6 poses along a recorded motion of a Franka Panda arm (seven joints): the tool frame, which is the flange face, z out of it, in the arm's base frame.
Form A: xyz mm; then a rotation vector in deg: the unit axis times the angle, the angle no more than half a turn.
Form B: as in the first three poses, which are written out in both.
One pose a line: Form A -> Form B
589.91, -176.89, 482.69, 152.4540, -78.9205, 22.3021 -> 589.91, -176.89, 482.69, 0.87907, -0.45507, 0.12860, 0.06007
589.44, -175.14, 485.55, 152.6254, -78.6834, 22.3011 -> 589.44, -175.14, 485.55, 0.87986, -0.45360, 0.12856, 0.05969
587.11, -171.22, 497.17, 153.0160, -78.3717, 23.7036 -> 587.11, -171.22, 497.17, 0.88031, -0.45088, 0.13637, 0.05630
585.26, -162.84, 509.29, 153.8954, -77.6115, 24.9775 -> 585.26, -162.84, 509.29, 0.88250, -0.44506, 0.14323, 0.05095
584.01, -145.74, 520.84, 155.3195, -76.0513, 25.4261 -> 584.01, -145.74, 520.84, 0.88765, -0.43463, 0.14531, 0.04538
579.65, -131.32, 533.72, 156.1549, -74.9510, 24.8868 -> 579.65, -131.32, 533.72, 0.89151, -0.42791, 0.14208, 0.04371
